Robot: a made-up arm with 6 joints. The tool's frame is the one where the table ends. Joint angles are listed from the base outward.
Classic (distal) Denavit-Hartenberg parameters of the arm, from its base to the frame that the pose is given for. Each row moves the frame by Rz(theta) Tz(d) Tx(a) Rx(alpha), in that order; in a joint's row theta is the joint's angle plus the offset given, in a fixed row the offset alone. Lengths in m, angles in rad.
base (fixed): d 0  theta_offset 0.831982  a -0.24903  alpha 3.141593
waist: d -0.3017  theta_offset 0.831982  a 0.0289  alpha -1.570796
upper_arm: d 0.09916  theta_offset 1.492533  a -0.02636  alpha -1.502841
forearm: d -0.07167  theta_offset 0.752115  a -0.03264  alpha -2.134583
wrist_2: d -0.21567  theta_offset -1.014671  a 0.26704  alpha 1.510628
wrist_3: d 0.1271  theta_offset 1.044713  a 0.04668  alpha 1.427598
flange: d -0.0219  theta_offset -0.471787  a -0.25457  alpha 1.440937
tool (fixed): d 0.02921  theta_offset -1.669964  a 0  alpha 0
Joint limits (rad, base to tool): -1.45..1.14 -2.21..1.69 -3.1..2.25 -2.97..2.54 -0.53..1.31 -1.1..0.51
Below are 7 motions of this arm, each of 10 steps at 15 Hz.
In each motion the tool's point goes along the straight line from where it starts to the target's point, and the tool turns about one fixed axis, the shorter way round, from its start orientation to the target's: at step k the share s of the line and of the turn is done. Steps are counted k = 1, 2, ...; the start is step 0. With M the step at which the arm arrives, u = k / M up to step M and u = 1 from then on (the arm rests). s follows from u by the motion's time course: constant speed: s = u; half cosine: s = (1 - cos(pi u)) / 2; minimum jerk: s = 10 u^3 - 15 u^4 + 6 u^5.
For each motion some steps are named. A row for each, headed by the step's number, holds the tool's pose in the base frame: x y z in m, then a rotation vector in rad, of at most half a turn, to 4 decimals.
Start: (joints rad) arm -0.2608 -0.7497 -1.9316 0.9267 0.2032 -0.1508
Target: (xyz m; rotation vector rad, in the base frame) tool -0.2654 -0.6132 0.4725 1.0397 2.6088 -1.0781
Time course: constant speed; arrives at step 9
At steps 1, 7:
1: -0.3607 -0.5509 0.4657 1.6737 2.3259 -0.9969
7: -0.2892 -0.5976 0.4708 1.2036 2.5506 -1.0630

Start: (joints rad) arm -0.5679 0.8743 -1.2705 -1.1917 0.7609 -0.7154
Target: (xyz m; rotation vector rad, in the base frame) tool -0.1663 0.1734 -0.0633 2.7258 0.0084 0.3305
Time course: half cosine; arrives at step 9
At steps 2, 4, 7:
2: 0.1547 -0.0327 -0.1167 2.2827 -0.9883 0.2711
4: 0.0470 0.0364 -0.0988 2.4662 -0.6762 0.2951
7: -0.1238 0.1461 -0.0704 2.6861 -0.1344 0.3249

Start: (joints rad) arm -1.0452 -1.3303 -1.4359 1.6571 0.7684 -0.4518
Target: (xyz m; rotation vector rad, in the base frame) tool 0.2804 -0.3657 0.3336 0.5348 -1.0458 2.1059
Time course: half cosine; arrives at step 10
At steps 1, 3, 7, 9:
1: 0.3329 -0.3484 0.4769 1.1103 -2.1624 1.7994
3: 0.3231 -0.3516 0.4502 1.0038 -1.9558 1.8997
7: 0.2915 -0.3620 0.3639 0.6558 -1.2808 2.0853
9: 0.2817 -0.3653 0.3372 0.5491 -1.0736 2.1046

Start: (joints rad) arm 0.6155 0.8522 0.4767 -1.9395 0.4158 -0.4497
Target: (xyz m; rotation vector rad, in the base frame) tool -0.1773 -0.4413 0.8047 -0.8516 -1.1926 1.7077
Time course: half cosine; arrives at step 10
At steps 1, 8, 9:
1: -0.4903 -0.5696 0.6067 -1.4483 -1.3268 0.6421
8: -0.2079 -0.4539 0.7853 -0.9224 -1.2179 1.6115
9: -0.1852 -0.4445 0.7997 -0.8700 -1.1993 1.6832

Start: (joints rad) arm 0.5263 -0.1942 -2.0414 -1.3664 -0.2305 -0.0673
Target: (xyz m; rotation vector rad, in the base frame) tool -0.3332 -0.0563 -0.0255 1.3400 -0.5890 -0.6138
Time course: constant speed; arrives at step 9
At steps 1, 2, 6, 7, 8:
1: -0.2358 -0.0598 -0.0749 1.1337 -0.9715 -0.7718
2: -0.2480 -0.0594 -0.0687 1.1619 -0.9245 -0.7531
6: -0.2967 -0.0576 -0.0440 1.2679 -0.7341 -0.6751
7: -0.3089 -0.0572 -0.0379 1.2926 -0.6859 -0.6550
8: -0.3210 -0.0567 -0.0317 1.3167 -0.6376 -0.6345

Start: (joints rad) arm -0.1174 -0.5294 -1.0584 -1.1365 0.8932 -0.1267
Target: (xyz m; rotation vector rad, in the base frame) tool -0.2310 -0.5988 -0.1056 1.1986 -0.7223 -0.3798
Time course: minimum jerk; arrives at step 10
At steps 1, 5, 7, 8, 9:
1: -0.5653 -0.4758 0.0181 0.4839 -0.3722 -0.9141
5: -0.3996 -0.5368 -0.0432 0.8467 -0.5524 -0.6664
7: -0.2860 -0.5786 -0.0852 1.0859 -0.6685 -0.4772
8: -0.2505 -0.5916 -0.0984 1.1588 -0.7034 -0.4148
9: -0.2339 -0.5977 -0.1045 1.1927 -0.7195 -0.3850

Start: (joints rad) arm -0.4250 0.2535 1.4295 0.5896 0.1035 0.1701
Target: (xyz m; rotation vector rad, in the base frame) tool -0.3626 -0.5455 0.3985 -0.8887 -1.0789 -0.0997
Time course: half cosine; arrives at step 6
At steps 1, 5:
1: -0.4649 -0.3129 0.3583 -1.0454 -0.5276 -0.5594
5: -0.3699 -0.5288 0.3956 -0.9028 -1.0412 -0.1340

